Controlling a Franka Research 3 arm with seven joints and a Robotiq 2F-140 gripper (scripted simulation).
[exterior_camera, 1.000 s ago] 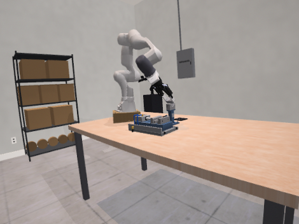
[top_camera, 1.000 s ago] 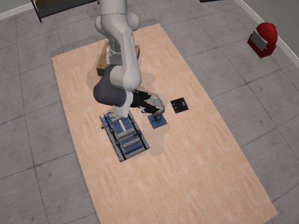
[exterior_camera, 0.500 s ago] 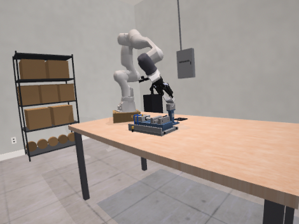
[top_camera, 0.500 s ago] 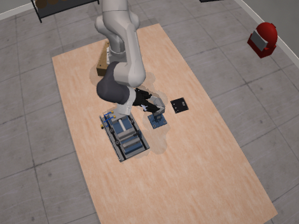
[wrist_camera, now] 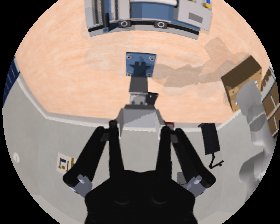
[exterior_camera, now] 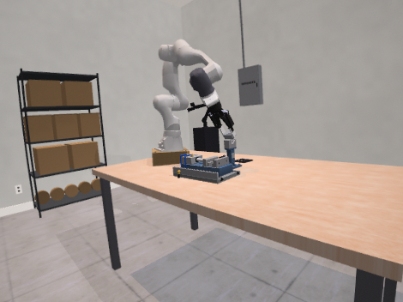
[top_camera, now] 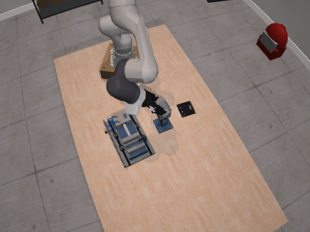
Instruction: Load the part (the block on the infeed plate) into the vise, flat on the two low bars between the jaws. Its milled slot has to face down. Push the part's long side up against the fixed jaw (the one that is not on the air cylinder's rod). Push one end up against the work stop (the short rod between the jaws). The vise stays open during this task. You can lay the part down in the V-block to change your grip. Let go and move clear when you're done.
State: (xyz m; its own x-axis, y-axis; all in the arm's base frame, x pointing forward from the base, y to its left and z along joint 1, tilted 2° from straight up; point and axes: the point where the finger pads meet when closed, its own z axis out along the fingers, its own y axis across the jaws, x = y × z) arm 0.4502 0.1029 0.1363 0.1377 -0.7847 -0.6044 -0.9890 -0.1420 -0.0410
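My gripper is now 20 mm to the right of the part and 30 mm above it. From my hand the other things lie so: vise 30 mm ahead, 200 mm to the right, 170 mm below; then black infeed plate 50 mm behind, 180 mm to the left, 200 mm below.
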